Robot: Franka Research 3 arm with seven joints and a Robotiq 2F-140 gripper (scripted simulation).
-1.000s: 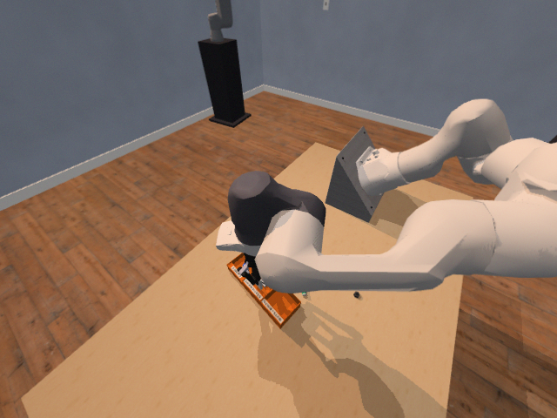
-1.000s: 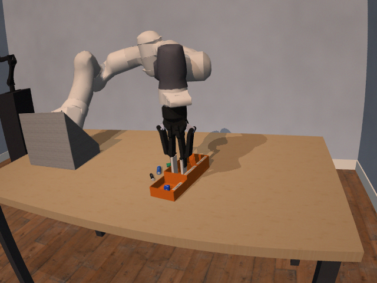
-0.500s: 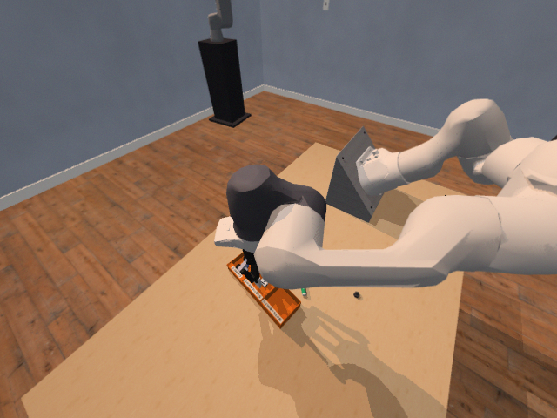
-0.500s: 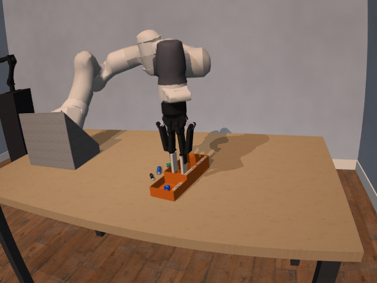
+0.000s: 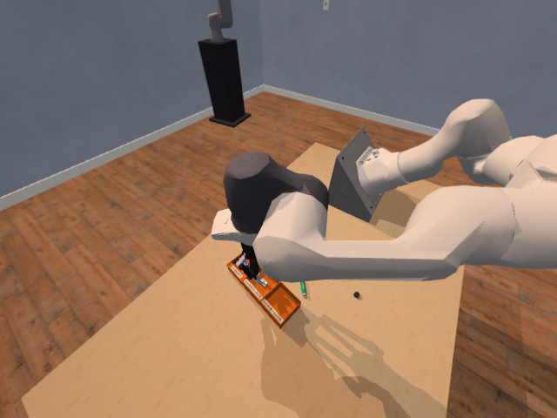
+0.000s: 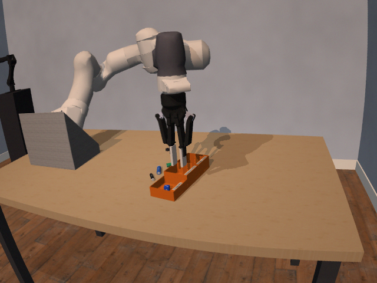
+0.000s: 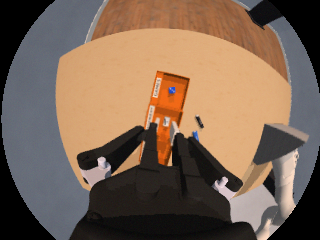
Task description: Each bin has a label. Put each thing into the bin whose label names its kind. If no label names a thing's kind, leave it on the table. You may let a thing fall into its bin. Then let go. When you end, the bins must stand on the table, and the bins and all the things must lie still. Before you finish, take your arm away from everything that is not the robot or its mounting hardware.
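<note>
My hand is 27 cm to the right of the black piece, 11 cm past it and 9 cm above it. The rest, counted from my hand: black cylinder (10 cm behind, 9 cm below, 1 cm to the left); then white piece (8 cm below, 1 cm to the left); then blue cube (8 cm to the right, 8 cm below, 2 cm behind).
</note>
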